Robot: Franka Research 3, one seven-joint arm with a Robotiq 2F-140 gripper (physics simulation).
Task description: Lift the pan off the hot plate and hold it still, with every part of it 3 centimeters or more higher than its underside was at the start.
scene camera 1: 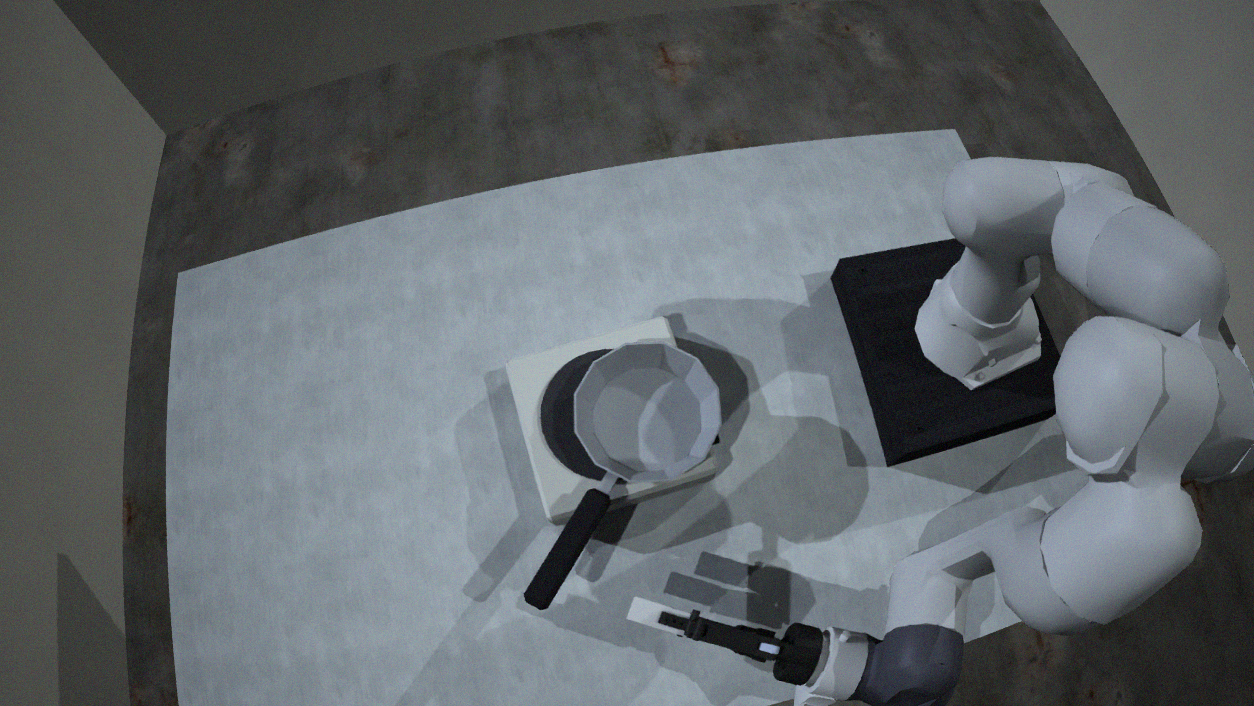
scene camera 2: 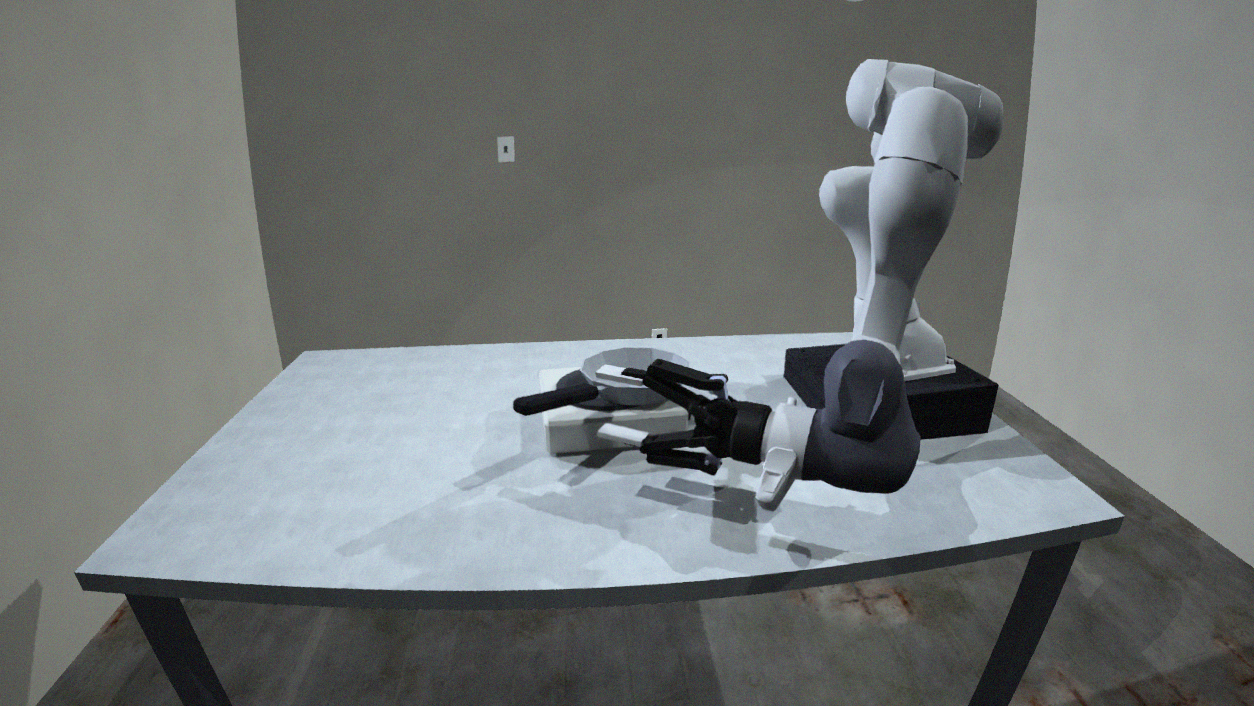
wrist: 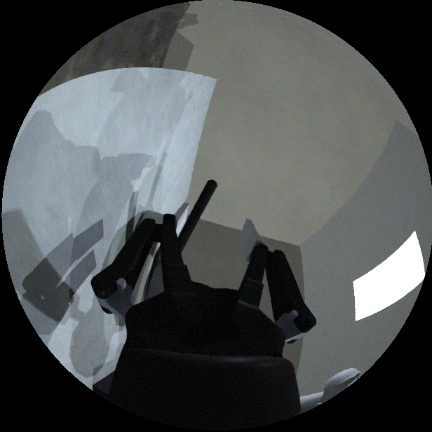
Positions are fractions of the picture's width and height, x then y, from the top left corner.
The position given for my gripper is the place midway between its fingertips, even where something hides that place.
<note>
I see my gripper (scene camera 2: 0.48, 0.57), a cream hot plate (scene camera 2: 0.46, 0.61) and a grey pan (scene camera 2: 0.51, 0.51).
The grey pan shows as well in the wrist view (wrist: 0.48, 0.45). My gripper also shows in scene camera 1 (scene camera 1: 0.50, 0.86) and in the wrist view (wrist: 0.50, 0.51).
</note>
